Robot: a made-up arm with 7 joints. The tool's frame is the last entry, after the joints.
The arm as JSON. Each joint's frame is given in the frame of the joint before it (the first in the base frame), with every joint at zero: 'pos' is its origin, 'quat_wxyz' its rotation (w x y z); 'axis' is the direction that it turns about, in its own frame. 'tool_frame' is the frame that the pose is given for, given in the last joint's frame.
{
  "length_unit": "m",
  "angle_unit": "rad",
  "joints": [
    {
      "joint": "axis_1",
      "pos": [
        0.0,
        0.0,
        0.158
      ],
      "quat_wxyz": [
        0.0,
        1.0,
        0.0,
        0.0
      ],
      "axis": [
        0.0,
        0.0,
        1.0
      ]
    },
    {
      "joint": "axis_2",
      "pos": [
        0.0,
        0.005,
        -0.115
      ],
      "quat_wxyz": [
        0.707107,
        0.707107,
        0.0,
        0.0
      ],
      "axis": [
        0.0,
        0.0,
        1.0
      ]
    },
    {
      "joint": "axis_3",
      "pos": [
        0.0,
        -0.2,
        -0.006
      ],
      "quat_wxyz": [
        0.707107,
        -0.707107,
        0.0,
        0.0
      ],
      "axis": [
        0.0,
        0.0,
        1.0
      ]
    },
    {
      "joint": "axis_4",
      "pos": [
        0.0,
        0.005,
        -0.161
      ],
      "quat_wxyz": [
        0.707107,
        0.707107,
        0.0,
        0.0
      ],
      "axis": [
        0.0,
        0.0,
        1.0
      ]
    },
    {
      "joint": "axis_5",
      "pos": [
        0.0,
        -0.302,
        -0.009
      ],
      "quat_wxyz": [
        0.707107,
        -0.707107,
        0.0,
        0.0
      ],
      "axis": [
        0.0,
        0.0,
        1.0
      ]
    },
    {
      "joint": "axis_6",
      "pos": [
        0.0,
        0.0,
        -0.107
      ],
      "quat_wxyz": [
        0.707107,
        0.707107,
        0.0,
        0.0
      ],
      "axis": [
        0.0,
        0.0,
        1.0
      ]
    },
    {
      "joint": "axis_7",
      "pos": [
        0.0,
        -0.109,
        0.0
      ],
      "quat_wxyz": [
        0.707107,
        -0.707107,
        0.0,
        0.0
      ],
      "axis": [
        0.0,
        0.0,
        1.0
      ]
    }
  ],
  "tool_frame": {
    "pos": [
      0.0,
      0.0,
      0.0
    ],
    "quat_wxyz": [
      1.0,
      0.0,
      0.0,
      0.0
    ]
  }
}
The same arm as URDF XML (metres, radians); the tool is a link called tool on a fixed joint. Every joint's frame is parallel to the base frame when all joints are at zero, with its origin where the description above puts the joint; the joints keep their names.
<robot name="arm">
  <joint name="tool_joint" type="fixed">
    <parent link="link7"/>
    <child link="tool"/>
    <origin xyz="0 0 0" rpy="3.1416 0 0"/>
  </joint>
  <joint name="axis_7" type="continuous">
    <parent link="link6"/>
    <child link="link7"/>
    <origin xyz="0 0 0.109"/>
    <axis xyz="0 0 -1"/>
  </joint>
  <joint name="axis_6" type="continuous">
    <parent link="link5"/>
    <child link="link6"/>
    <origin xyz="0 0 0.107"/>
    <axis xyz="0 1 0"/>
  </joint>
  <joint name="axis_5" type="continuous">
    <parent link="link4"/>
    <child link="link5"/>
    <origin xyz="0 -0.009 0.302"/>
    <axis xyz="0 0 -1"/>
  </joint>
  <joint name="axis_4" type="continuous">
    <parent link="link3"/>
    <child link="link4"/>
    <origin xyz="0 -0.005 0.161"/>
    <axis xyz="0 1 0"/>
  </joint>
  <joint name="axis_3" type="continuous">
    <parent link="link2"/>
    <child link="link3"/>
    <origin xyz="0 -0.006 0.2"/>
    <axis xyz="0 0 -1"/>
  </joint>
  <joint name="axis_2" type="continuous">
    <parent link="link1"/>
    <child link="link2"/>
    <origin xyz="0 -0.005 0.115"/>
    <axis xyz="0 1 0"/>
  </joint>
  <joint name="axis_1" type="continuous">
    <parent link="base"/>
    <child link="link1"/>
    <origin xyz="0 0 0.158"/>
    <axis xyz="0 0 -1"/>
  </joint>
  <link name="base"/>
  <link name="link1"/>
  <link name="link2"/>
  <link name="link3"/>
  <link name="link4"/>
  <link name="link5"/>
  <link name="link6"/>
  <link name="link7"/>
  <link name="tool"/>
</robot>

